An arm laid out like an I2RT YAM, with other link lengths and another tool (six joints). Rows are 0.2 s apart.
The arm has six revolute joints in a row. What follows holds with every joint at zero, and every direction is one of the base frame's. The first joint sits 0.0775 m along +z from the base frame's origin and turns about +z. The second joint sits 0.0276 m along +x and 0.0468 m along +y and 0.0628 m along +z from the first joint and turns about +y. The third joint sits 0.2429 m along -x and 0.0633 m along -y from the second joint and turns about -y. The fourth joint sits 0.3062 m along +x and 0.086 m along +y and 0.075 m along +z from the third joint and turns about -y. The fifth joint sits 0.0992 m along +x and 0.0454 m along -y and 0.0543 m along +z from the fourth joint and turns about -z. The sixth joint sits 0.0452 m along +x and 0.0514 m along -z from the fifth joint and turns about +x. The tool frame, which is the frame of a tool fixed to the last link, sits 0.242 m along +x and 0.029 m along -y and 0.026 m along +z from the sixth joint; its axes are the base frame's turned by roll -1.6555, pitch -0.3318 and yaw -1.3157 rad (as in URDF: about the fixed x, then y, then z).
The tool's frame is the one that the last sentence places.
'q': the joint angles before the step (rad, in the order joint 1, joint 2, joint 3, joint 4, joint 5, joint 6). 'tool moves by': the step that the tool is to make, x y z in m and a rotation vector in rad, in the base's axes. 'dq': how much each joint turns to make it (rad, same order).
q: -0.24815, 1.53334, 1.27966, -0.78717, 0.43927, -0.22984
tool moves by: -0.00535, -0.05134, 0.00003, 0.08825, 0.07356, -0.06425
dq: -0.13312, 0.18502, 0.27733, -0.17625, -0.08621, -0.03470
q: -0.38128, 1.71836, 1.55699, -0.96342, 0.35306, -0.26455
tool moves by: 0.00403, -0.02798, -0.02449, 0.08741, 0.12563, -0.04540
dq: -0.05647, 0.30558, 0.38724, -0.23195, -0.03205, 0.00076
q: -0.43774, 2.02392, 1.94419, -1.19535, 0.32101, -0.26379
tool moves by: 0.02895, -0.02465, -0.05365, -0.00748, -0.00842, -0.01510
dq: -0.01488, 0.14573, 0.02519, 0.13160, 0.00305, -0.00075
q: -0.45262, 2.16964, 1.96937, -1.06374, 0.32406, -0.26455
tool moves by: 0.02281, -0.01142, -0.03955, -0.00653, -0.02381, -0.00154
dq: -0.00229, 0.09119, -0.00188, 0.11709, -0.00457, 0.00076
